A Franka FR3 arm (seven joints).
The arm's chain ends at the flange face. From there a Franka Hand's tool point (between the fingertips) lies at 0.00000 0.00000 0.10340 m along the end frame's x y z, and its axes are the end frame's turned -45 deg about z.
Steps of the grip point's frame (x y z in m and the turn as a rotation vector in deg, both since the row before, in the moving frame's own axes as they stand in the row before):
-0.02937, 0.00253, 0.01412, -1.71, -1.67, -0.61
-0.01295, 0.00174, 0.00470, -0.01, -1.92, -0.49
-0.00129, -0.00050, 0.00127, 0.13, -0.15, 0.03
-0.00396, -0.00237, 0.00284, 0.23, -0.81, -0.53
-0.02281, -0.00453, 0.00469, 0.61, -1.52, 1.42
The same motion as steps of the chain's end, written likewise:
-0.01905, 0.01825, 0.01421, -2.39, 0.03, -0.61
-0.00550, 0.00791, 0.00476, -1.36, -1.35, -0.49
-0.00091, 0.00053, 0.00127, -0.01, -0.20, 0.03
-0.00315, 0.00038, 0.00285, -0.41, -0.74, -0.53
-0.01660, 0.01180, 0.00473, -0.64, -1.51, 1.42

